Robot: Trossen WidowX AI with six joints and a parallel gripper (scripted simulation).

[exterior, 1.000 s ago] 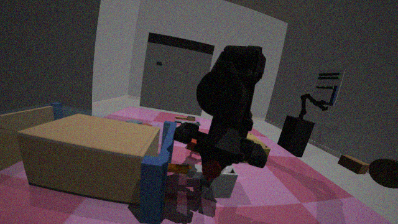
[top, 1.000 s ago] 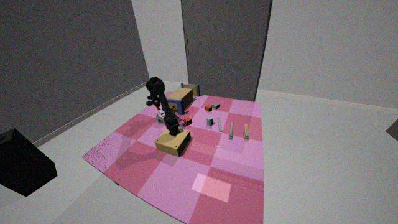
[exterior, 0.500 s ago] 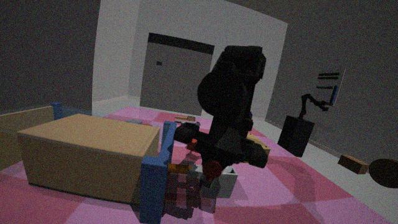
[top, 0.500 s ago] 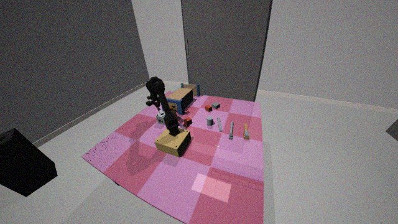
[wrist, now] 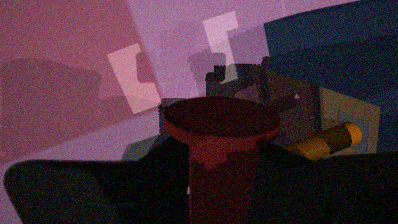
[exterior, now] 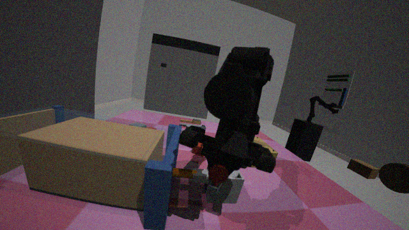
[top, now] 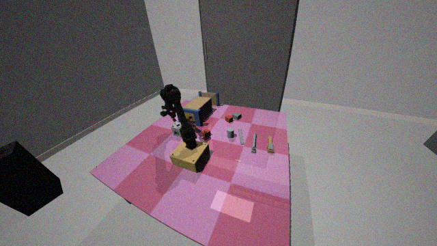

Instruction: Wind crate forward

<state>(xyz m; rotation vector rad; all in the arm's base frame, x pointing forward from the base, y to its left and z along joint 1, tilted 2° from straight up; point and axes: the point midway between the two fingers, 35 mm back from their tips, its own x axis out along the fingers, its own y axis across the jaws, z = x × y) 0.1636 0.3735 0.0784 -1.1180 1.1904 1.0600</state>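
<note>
Right now my gripper tip is 2 cm below the red knob. The rest, counted from my gripper tip: red-knobbed winch handle 1 cm behind, 4 cm to the right, 1 cm below; then blue steel frame 12 cm ahead, 7 cm to the right, 1 cm below; then grey hand winch 5 cm behind, 11 cm to the right, 8 cm below.
</note>
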